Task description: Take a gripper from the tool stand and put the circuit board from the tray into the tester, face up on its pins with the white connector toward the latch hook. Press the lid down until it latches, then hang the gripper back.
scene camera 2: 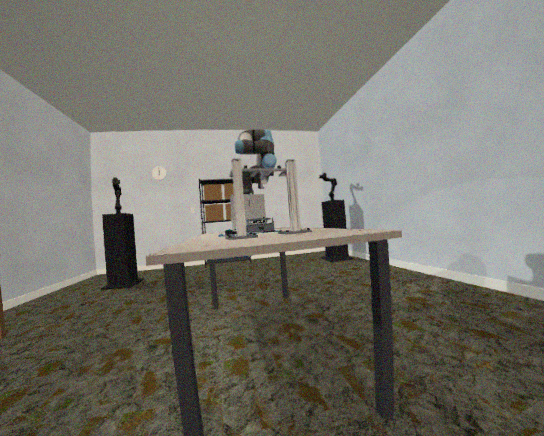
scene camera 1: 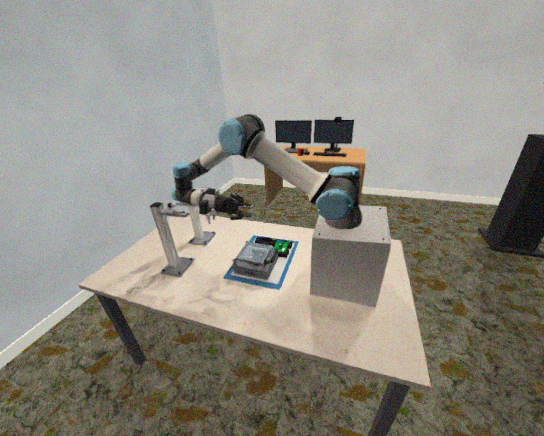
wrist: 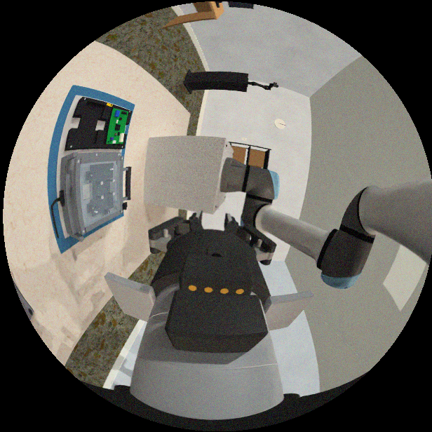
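Seen in the pictures: hand, its tool point: (scene camera 1: 214, 202); arm's base, origin of its link: (scene camera 2: 245, 195) (scene camera 1: 343, 219).
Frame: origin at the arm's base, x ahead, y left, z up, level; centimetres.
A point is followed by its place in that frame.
Note:
The green circuit board (scene camera 1: 283, 247) @[x 30.9, y -10.2, z -28.0 cm] (wrist: 116, 125) lies face up in the black tray (scene camera 1: 264, 241) @[x 44.9, y -15.9, z -30.4 cm] (wrist: 90, 122), at its side nearer the robot base. The grey tester (scene camera 1: 251, 271) @[x 39.7, y 13.5, z -27.9 cm] (scene camera 2: 261, 225) @[x 50.1, y 5.4, z -27.4 cm] stands beside the tray. Its clear lid (scene camera 1: 258, 253) @[x 39.0, y 5.5, z -22.5 cm] (wrist: 102, 190) lies over it, with bare fittings showing through; I cannot tell whether it is latched. My black adaptive gripper (scene camera 1: 244, 210) (wrist: 214, 220) is on the arm, open and empty. It is held roughly level, high beside the tool stand (scene camera 1: 167, 237) @[x 81.8, y 19.4, z -12.2 cm] (scene camera 2: 238, 200) @[x 89.4, y -9.9, z -14.3 cm], pointing toward the base.
The tray and tester stand on a blue-edged mat (scene camera 1: 276, 285) @[x 26.3, y 14.8, z -32.0 cm] (wrist: 53, 160). The big grey base block (scene camera 1: 350, 265) @[x -5.5, y 14.7, z -11.9 cm] (wrist: 185, 172) stands at the right of the table in the first scene view. The stand's second post (scene camera 1: 198, 225) @[x 85.2, y -8.2, z -21.4 cm] (scene camera 2: 292, 200) @[x 86.1, y 17.2, z -15.5 cm] is close to the wrist.

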